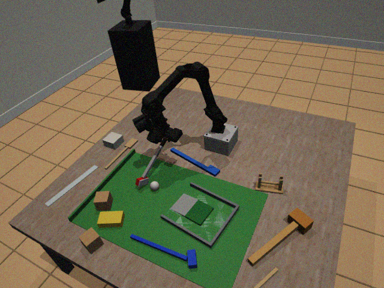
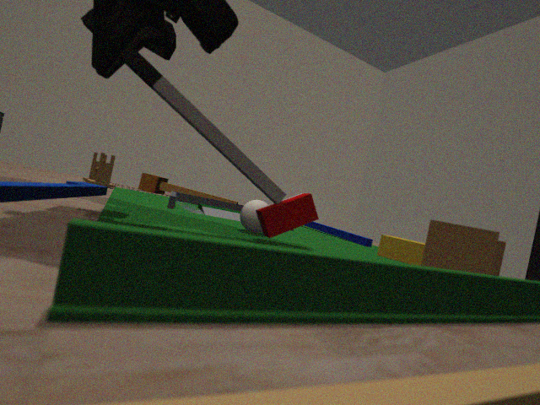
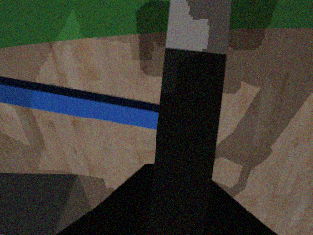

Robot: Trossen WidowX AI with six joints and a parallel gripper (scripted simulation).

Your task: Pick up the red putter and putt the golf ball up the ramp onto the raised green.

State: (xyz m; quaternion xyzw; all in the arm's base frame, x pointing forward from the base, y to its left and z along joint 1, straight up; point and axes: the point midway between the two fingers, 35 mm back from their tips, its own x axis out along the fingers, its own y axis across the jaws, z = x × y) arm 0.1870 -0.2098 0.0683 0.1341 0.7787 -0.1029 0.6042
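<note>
Now: the red putter 110 mm ahead of my gripper tip, 40 mm to the right of it and 30 mm below it. Round my gripper tip: green mat 290 mm ahead, 90 mm to the left, 130 mm below; then white block 60 mm behind, 370 mm to the right, 110 mm below; then white golf ball 200 mm ahead, 10 mm to the right, 110 mm below.
</note>
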